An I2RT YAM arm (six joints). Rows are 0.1 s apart.
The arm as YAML. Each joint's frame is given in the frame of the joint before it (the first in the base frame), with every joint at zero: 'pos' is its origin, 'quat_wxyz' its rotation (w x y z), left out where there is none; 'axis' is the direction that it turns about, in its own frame. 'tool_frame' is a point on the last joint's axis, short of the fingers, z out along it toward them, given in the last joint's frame.
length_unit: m
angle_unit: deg
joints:
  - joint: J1
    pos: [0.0, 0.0, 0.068]
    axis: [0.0, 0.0, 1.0]
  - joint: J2
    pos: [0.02, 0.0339, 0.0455]
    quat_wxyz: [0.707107, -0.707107, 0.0, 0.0]
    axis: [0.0, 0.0, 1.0]
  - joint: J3
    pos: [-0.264, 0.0, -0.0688]
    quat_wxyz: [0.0, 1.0, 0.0, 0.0]
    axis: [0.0, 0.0, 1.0]
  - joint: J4
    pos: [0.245, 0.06, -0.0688]
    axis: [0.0, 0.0, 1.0]
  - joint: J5
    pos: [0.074, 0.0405, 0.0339]
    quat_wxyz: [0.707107, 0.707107, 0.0, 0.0]
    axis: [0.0, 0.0, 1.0]
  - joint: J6
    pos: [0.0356, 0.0, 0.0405]
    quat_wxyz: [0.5, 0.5, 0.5, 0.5]
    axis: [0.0, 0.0, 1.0]
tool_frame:
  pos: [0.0, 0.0, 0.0]
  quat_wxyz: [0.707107, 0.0, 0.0, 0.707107]
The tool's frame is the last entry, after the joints.
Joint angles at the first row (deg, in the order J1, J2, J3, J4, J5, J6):
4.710, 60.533, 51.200, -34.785, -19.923, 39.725
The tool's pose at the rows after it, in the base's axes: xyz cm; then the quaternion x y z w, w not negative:
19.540 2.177 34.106 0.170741 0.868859 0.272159 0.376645
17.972 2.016 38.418 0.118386 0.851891 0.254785 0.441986
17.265 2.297 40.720 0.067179 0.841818 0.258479 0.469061
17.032 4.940 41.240 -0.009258 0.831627 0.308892 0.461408
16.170 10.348 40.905 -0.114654 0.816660 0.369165 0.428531
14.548 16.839 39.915 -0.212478 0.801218 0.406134 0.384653
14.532 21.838 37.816 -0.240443 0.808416 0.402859 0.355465
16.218 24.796 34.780 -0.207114 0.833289 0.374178 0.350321
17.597 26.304 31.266 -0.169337 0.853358 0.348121 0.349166
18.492 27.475 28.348 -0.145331 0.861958 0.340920 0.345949
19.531 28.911 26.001 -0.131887 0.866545 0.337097 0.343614
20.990 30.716 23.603 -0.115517 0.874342 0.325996 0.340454
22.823 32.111 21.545 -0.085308 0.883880 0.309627 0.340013
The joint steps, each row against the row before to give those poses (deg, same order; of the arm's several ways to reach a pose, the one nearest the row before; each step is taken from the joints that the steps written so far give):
-1.484, -5.441, 7.520, -5.421, 2.362, -5.376
-0.025, -1.947, 7.407, -2.775, 1.091, -5.772
0.680, 0.044, 4.527, -1.181, -1.922, -4.173
8.259, 0.350, 0.284, 2.601, -2.122, -0.176
17.181, 1.747, -1.161, 4.809, 2.449, 1.290
17.748, 5.115, -0.305, 5.071, 4.787, 0.721
8.065, 7.433, -0.020, 4.720, 4.218, 1.508
1.203, 6.730, -1.380, 5.050, 5.093, 3.039
-0.110, 4.570, -3.561, 5.617, 4.043, 2.950
0.022, 3.956, -2.973, 5.946, 1.705, 2.383
-0.022, 4.982, -0.635, 5.026, 0.853, 1.355
-0.197, 6.644, 1.662, 3.628, 1.311, 1.399
-0.896, 6.340, 2.930, 1.792, 2.011, 2.163

